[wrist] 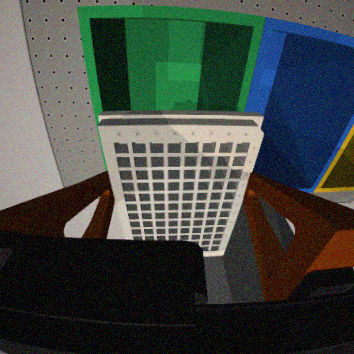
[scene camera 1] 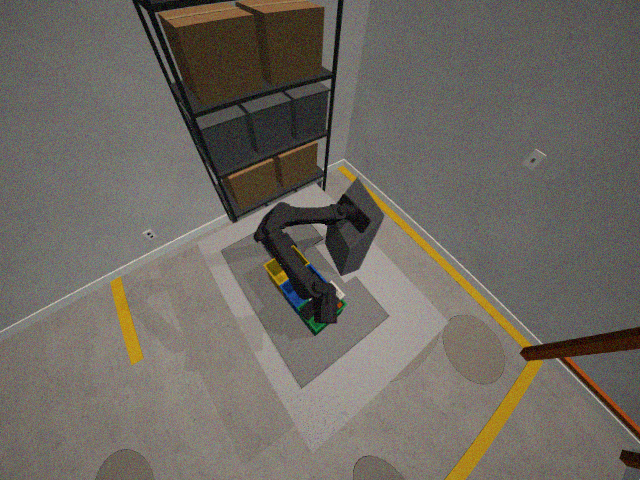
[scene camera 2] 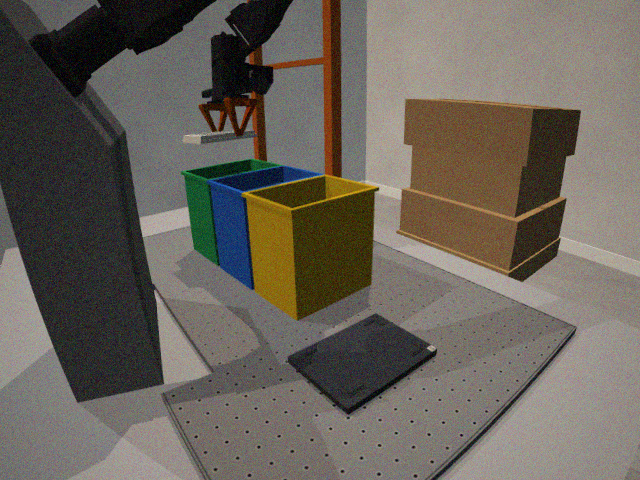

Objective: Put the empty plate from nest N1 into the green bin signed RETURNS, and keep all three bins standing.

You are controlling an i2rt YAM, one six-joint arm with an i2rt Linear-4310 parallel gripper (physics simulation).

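Frame: origin at the arm's base, x ahead, y left, z up, level; centimetres.
Where they show: gripper, fingertip midpoint: (wrist: 178, 177) (scene camera 2: 228, 137); arm's base, link origin: (scene camera 1: 353, 212) (scene camera 2: 61, 63).
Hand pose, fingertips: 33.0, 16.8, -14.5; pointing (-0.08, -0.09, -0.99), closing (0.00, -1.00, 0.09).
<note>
Each offset is from my fingertips to the centre of the thing, as dx, dy, dz. Level surfaces: height alone.
A white plate @(-2.0, +0.0, +0.5) (scene camera 2: 219, 137) (wrist: 175, 187) with a grid of square wells is held level between the orange fingers of my gripper (scene camera 2: 225, 130) (wrist: 178, 177). The plate hangs above the green bin @(+0.4, +0.2, -15.6) (scene camera 2: 201, 217) (wrist: 172, 12), over its near part in the wrist view. A small white part of the plate (scene camera 1: 339, 289) shows beside the arm in scene camera 1. The blue bin @(-0.3, -12.8, -15.6) (scene camera 2: 232, 237) (wrist: 310, 110) and the yellow bin @(-1.0, -25.8, -15.6) (scene camera 2: 271, 258) (wrist: 345, 170) stand upright in a row beside the green bin. The RETURNS sign cannot be read.
A flat dark nest @(-9.9, -44.7, -23.9) (scene camera 2: 361, 361) lies on the perforated board @(dz -24.6) (scene camera 2: 279, 439) near the yellow bin. The arm's grey pedestal (scene camera 1: 343, 248) (scene camera 2: 103, 289) stands beside the board. Brown cartons (scene camera 2: 470, 155) stand behind it, and a shelf rack (scene camera 1: 333, 51) stands against the wall.
</note>
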